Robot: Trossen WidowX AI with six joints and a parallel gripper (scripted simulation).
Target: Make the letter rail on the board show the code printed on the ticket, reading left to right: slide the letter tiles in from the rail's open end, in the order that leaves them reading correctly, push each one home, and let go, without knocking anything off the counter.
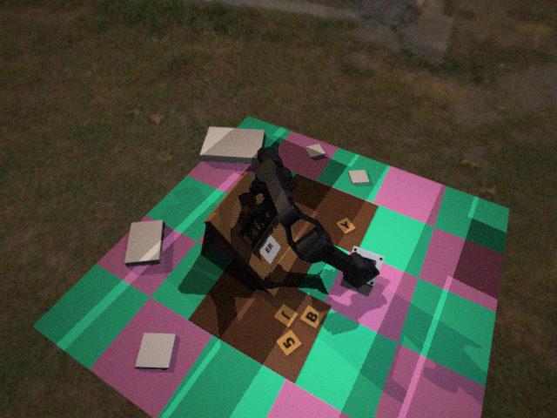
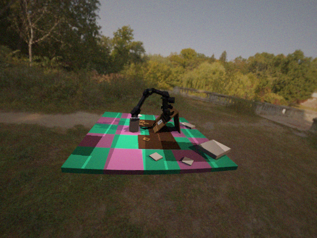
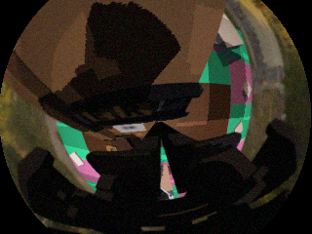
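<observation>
The letter tile lies 3 cm ahead of my gripper tip, 3 cm to the left of it and 2 cm below it. Round my gripper tip: white ticket: 2 cm behind, 8 cm to the left, 9 cm below; beige block: 44 cm ahead, 18 cm to the left, 17 cm below.
</observation>
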